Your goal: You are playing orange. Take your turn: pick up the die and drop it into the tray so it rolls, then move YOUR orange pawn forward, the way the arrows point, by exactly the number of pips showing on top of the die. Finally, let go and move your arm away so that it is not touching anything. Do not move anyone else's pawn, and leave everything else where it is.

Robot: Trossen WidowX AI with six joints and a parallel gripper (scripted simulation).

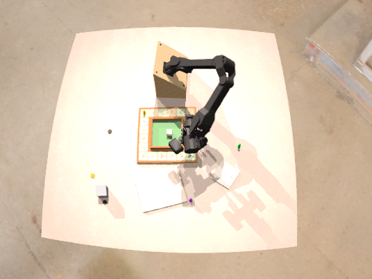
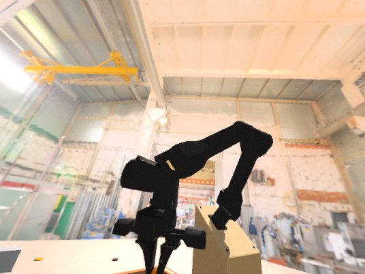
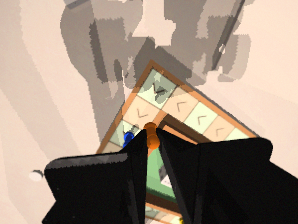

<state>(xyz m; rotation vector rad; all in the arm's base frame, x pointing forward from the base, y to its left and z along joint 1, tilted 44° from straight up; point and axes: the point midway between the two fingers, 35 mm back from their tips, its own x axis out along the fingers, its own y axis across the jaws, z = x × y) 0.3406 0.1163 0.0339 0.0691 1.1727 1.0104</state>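
Right now my gripper tip is 5 cm past the blue pawn and 4 cm above it. The rest, counted from my gripper tip: orange pawn 1 cm above; then white die 9 cm to the right, 7 cm behind, 5 cm below; then green tray 11 cm to the right, 7 cm behind, 6 cm below.
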